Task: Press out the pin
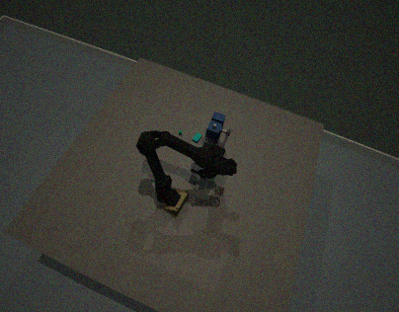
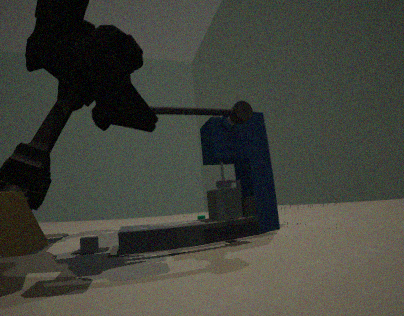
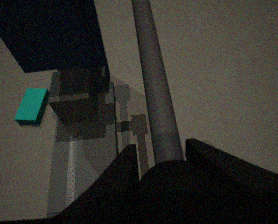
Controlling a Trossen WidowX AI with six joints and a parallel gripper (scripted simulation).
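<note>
Right now my gripper tip is 5 cm short of the dark lever, 2 cm to the right of it and 2 cm below it. The rest, counted from my gripper tip: pale round pin: 12 cm ahead, 8 cm to the left, 15 cm below; teal block: 14 cm ahead, 17 cm to the left, 16 cm below; thin punch: 12 cm ahead, 8 cm to the left, 3 cm below.
</note>
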